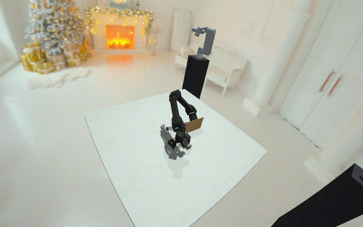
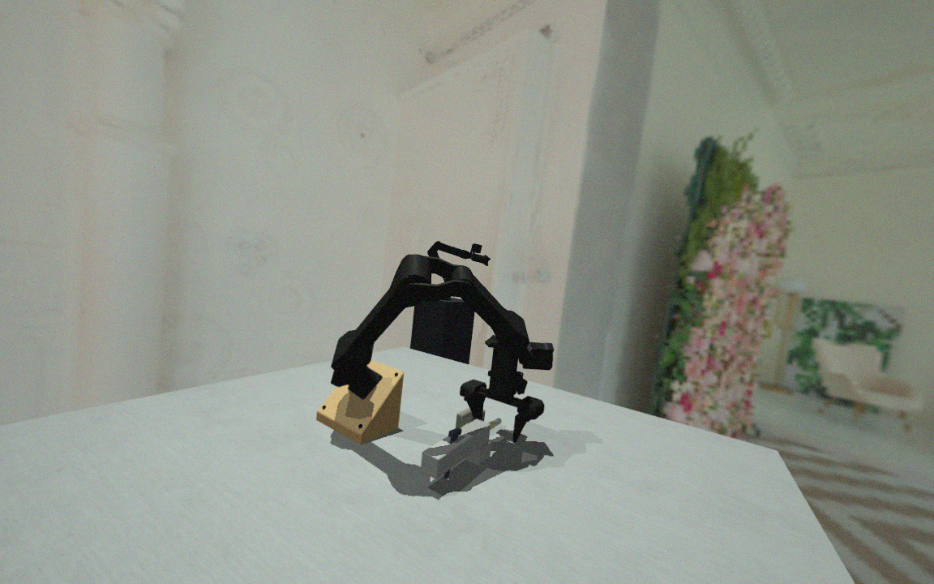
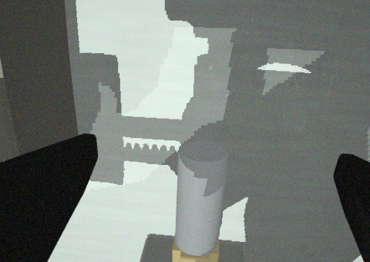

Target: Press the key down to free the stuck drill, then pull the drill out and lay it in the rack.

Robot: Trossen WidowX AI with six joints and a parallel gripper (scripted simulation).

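The drill is 5 cm to the right of my gripper tip and 3 cm above it. From my gripper tip the other things lie so: dark blue key (17 cm to the right, 3 cm above, 2 cm ahead); grey grooved rack (8 cm behind, 1 cm to the left); grey housing (15 cm to the right, 2 cm ahead, 2 cm above).
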